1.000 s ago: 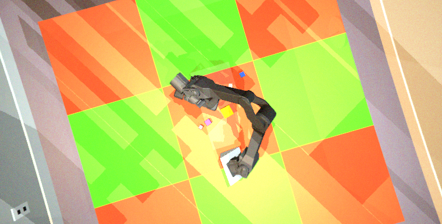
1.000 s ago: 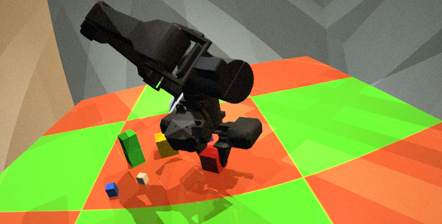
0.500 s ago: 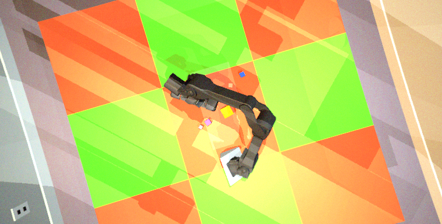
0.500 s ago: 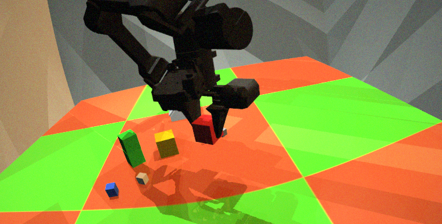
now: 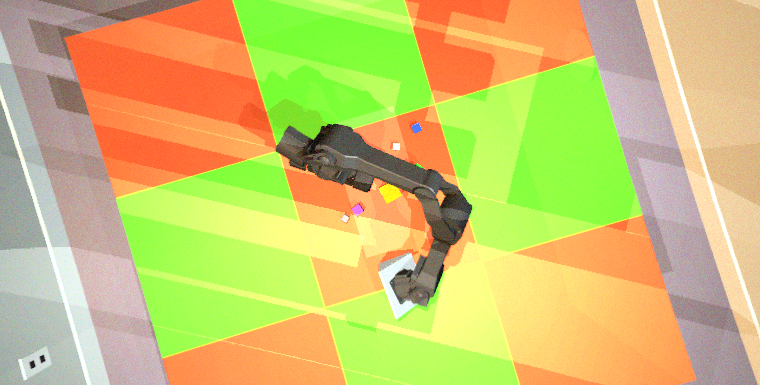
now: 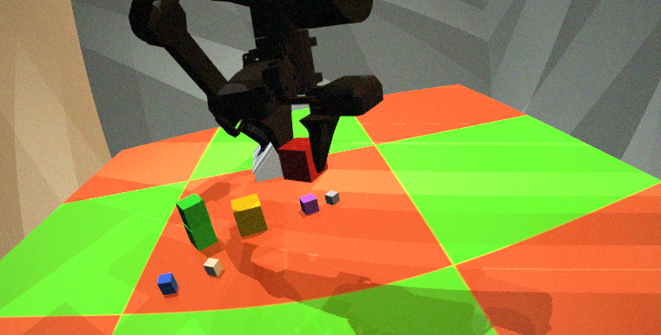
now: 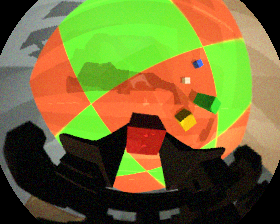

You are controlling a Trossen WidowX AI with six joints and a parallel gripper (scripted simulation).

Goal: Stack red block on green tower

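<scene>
Right now the yellow block is 11 cm behind my gripper tip, 10 cm below it and 9 cm to the right of it. Also, from my gripper tip: purple cube: 12 cm behind, 11 cm below, 1 cm to the left; red block: 1 cm above; grey cube: 13 cm behind, 11 cm below, 5 cm to the left.
</scene>
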